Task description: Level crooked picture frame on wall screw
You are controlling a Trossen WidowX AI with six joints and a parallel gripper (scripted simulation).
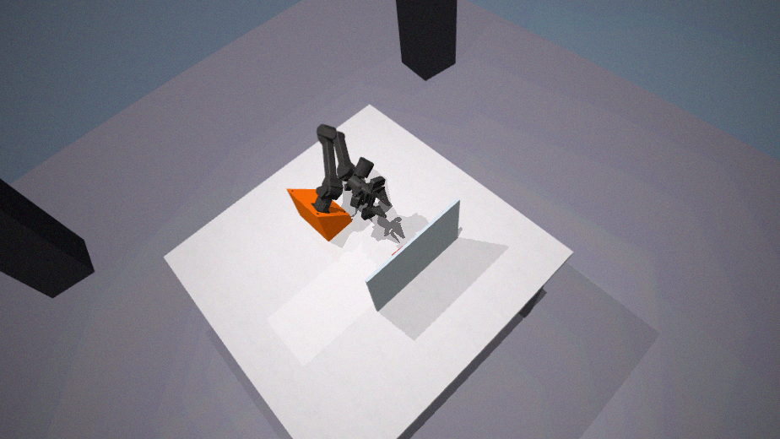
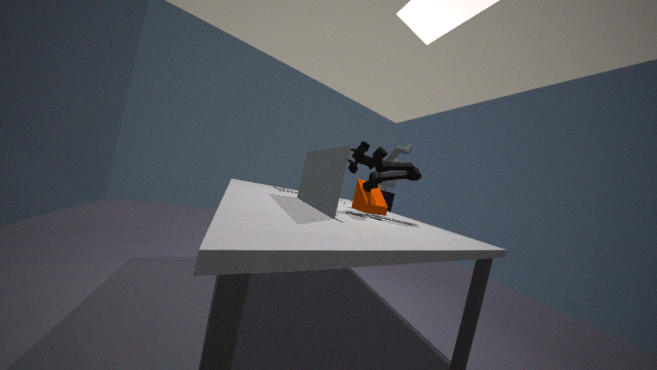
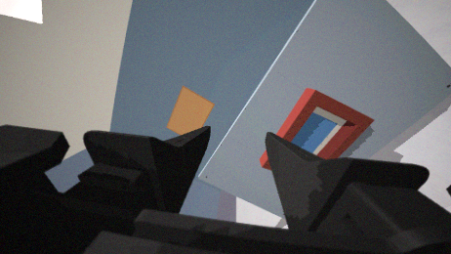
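Now: the picture frame 160 mm below my gripper tip, 130 mm ahead of it and 10 mm to the left of it. From my gripper tip the other things lie so: wall panel: 170 mm below, 140 mm ahead, 10 mm to the left.
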